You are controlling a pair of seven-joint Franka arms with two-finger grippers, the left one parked.
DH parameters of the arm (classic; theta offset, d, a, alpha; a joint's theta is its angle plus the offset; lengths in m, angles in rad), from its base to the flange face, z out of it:
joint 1: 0 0.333 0 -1.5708
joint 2: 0 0 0 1.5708
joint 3: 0 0.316 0.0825 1.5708
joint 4: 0 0 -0.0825 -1.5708
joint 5: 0 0.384 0 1.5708
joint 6: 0 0 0.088 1.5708
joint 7: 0 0.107 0 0
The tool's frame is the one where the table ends.
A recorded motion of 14 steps. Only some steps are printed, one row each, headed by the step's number.
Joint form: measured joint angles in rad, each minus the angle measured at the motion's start. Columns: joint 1, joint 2, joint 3, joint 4, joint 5, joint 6, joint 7.
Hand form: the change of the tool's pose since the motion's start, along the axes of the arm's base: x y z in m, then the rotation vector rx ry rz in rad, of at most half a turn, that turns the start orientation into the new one. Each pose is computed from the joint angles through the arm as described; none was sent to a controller.
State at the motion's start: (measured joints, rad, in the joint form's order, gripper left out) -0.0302 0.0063 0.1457 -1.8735 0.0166 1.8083 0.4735
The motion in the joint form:
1: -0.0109 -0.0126 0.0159 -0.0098 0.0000 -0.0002 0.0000
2: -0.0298 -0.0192 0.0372 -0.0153 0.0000 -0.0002 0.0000
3: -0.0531 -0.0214 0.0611 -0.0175 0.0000 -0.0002 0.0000
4: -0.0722 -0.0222 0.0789 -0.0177 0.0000 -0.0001 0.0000
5: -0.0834 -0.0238 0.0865 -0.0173 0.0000 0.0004 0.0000
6: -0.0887 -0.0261 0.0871 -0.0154 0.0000 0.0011 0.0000
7: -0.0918 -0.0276 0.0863 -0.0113 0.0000 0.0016 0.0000
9: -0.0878 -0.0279 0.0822 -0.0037 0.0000 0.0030 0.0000
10: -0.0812 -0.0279 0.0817 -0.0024 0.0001 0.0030 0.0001
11: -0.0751 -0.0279 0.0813 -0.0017 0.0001 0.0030 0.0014
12: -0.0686 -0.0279 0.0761 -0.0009 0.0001 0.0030 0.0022
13: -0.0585 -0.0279 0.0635 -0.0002 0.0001 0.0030 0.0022
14: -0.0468 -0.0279 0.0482 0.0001 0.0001 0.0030 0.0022
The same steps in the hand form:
1: -0.0039 0.0026 0.0023 -0.0016 -0.0027 0.0050
2: -0.0060 0.0039 0.0032 -0.0028 -0.0038 0.0074
3: -0.0067 0.0043 0.0033 -0.0036 -0.0038 0.0080
4: -0.0068 0.0037 0.0036 -0.0040 -0.0044 0.0067
5: -0.0067 0.0018 0.0047 -0.0042 -0.0069 0.0031
6: -0.0064 -0.0007 0.0069 -0.0042 -0.0118 -0.0016
7: -0.0058 -0.0027 0.0097 -0.0038 -0.0178 -0.0055
9: -0.0046 -0.0026 0.0136 -0.0028 -0.0271 -0.0056
10: -0.0048 0.0007 0.0142 -0.0025 -0.0283 0.0003
11: -0.0051 0.0039 0.0145 -0.0024 -0.0290 0.0047
12: -0.0051 0.0046 0.0149 -0.0022 -0.0298 0.0052
13: -0.0048 0.0032 0.0153 -0.0019 -0.0306 0.0027
14: -0.0045 0.0011 0.0155 -0.0015 -0.0309 -0.0009

